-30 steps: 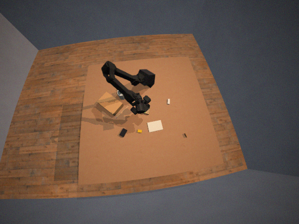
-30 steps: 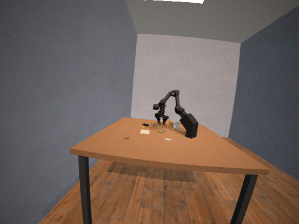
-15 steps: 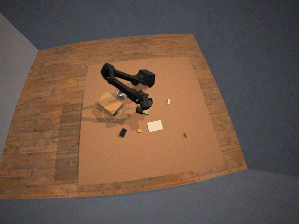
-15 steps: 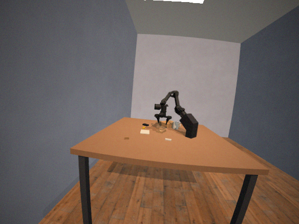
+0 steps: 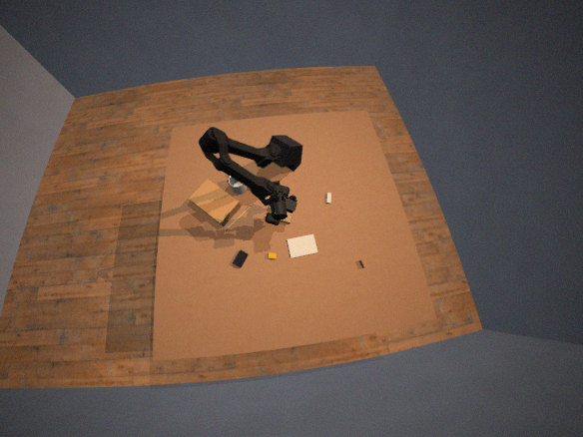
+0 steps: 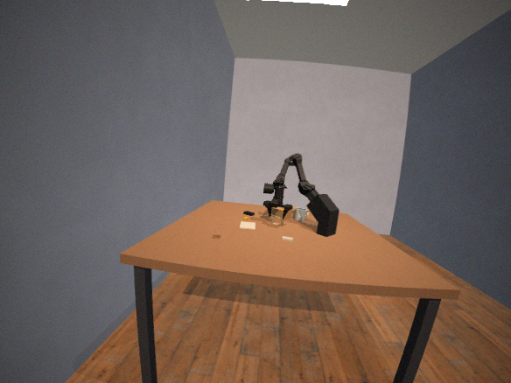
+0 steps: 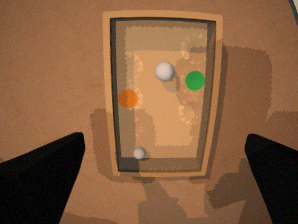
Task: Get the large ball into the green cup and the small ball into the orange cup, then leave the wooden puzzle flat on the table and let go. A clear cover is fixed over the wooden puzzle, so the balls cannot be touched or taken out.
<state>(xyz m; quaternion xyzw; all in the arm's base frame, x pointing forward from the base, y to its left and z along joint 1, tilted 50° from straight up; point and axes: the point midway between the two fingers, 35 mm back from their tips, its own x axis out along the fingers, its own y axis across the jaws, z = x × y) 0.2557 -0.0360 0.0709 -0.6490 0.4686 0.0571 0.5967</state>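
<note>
Now: hand 7 cm above the wooden puzzle, 1 cm to the right of it and 1 cm short of it. Round my hand: white pad: 19 cm ahead, 8 cm below, 6 cm to the left; then yellow block: 19 cm ahead, 9 cm to the right, 7 cm below; then mug: 22 cm behind, 15 cm to the right, 4 cm below.
</note>
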